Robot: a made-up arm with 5 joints.
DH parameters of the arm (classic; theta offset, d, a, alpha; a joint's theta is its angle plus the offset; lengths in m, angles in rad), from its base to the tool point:
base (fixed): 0 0 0.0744 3.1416
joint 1: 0 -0.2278 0.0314 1.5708
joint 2: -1.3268 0 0.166 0
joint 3: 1.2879 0 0.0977 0
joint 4: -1.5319 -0.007 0 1.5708
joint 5: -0.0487 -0.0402 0 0
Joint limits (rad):
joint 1: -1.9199..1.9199
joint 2: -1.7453..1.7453
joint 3: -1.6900..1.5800
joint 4: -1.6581..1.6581
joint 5: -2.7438..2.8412
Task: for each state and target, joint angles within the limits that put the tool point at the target. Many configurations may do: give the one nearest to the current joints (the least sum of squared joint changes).
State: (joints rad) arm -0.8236 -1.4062 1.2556 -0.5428 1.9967
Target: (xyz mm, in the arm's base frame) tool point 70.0 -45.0 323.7
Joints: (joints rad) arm -1.3179 -1.7453 1.3142 -1.0793 1.9967
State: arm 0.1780 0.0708 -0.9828 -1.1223 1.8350
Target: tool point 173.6 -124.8 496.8
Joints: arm 0.8552 0.1739 -1.0443 -0.6886 1.8350
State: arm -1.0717 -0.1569 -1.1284 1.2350 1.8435
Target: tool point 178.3 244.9 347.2
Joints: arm -1.1959 0.5508 -0.8760 1.2323 1.8435
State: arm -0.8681 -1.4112 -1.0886 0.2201 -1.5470
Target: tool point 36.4 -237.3 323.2
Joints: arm -1.3829 -1.7433 -0.8227 0.4139 -1.5470
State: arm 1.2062 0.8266 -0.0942 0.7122 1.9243
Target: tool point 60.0 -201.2 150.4
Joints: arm 1.6075 1.0215 0.2568 0.8111 1.9243
